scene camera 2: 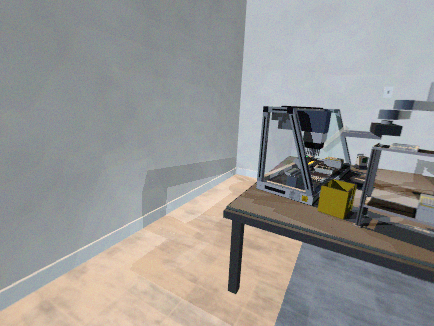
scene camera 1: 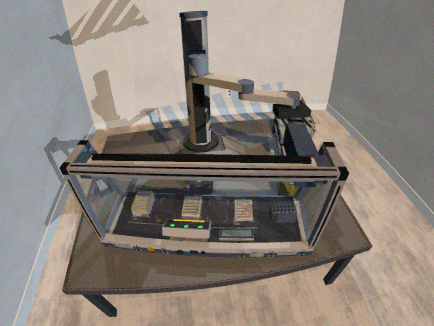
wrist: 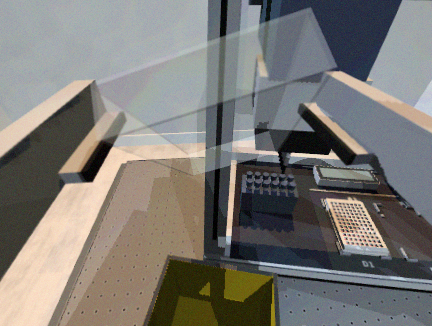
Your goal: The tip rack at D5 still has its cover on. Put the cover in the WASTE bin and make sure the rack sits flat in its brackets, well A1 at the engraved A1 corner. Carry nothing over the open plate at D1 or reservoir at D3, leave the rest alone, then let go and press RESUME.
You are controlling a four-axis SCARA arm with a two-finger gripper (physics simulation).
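Places are measured from the arm's base along level axes (x right, y ahead, z up), in metres.
Pixels of known places: gripper, fingertip midpoint: (scene camera 2: pixel 341 132) (wrist: pixel 213 95); arm's base, link origin: (scene camera 1: pixel 201 141).
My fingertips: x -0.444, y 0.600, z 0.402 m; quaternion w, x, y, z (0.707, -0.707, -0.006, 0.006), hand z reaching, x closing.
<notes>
For each thing: its top centre in the pictures, then the offset to it from my fingertips. "*": a spot on its surface instead.
- yellow WASTE bin, top centre: (wrist: pixel 214 312) (scene camera 2: pixel 339 184) dx -0.006, dy -0.033, dz -0.254 m
- reservoir, top centre: (scene camera 1: pixel 191 205) (scene camera 2: pixel 324 167) dx +0.548, dy +0.069, dz -0.312 m
- shelf frame, surface spot: (scene camera 2: pixel 369 187) * dx +0.010, dy -0.156, dz -0.245 m
My gripper (scene camera 1: pixel 295 111) (scene camera 2: pixel 350 133) (wrist: pixel 213 95) is shut on a clear cover (wrist: pixel 160 97). The cover hangs tilted between the two finger pads. The yellow WASTE bin (scene camera 1: pixel 287 188) (scene camera 2: pixel 332 202) (wrist: pixel 250 286) stands behind the glass enclosure; in the wrist view it is at the bottom, lower than the cover. The tip rack (scene camera 1: pixel 142 203) at D5 stands at the left of the deck; its seating and well A1 are too small to tell. The reservoir (scene camera 1: pixel 192 207) at D3 and the open plate (scene camera 1: pixel 243 210) (wrist: pixel 355 225) at D1 stand on the deck. RESUME cannot be made out.
A dark tube rack (scene camera 1: pixel 283 213) (wrist: pixel 269 200) stands right of D1. An upright enclosure post (wrist: pixel 218 120) rises beyond the cover. A box with green lights (scene camera 1: pixel 186 229) and a grey display unit (scene camera 1: pixel 237 233) (wrist: pixel 346 176) stand at the deck's front. A shelf frame (scene camera 2: pixel 369 187) stands beside the bin.
</notes>
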